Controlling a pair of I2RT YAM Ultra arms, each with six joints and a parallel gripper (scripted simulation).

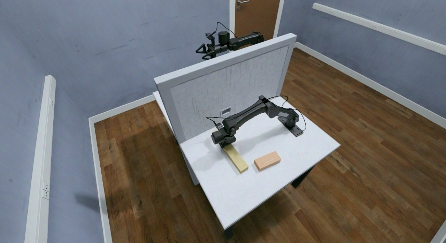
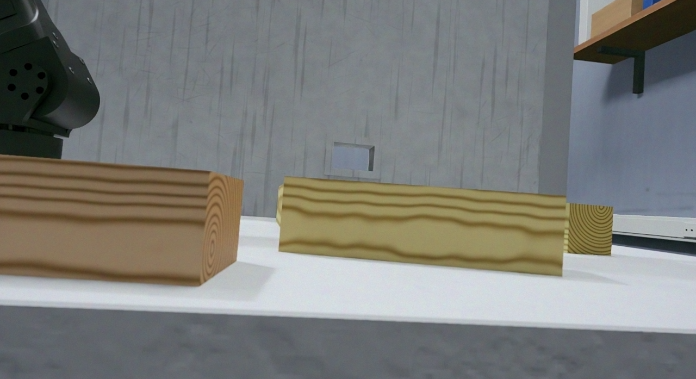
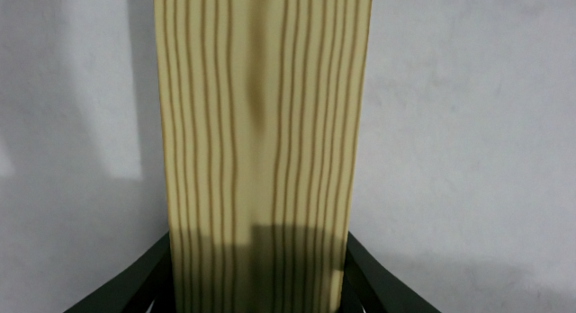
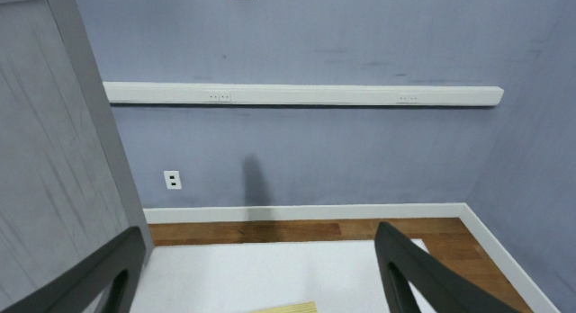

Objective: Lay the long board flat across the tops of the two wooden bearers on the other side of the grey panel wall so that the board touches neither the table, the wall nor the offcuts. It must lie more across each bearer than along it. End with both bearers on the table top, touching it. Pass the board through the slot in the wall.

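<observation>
The long pale board is 50 mm to the left of my left hand. Also, from my left hand: brown offcut (150 mm behind, 250 mm to the left); then pale wooden bearer (50 mm ahead, 420 mm to the right).
</observation>
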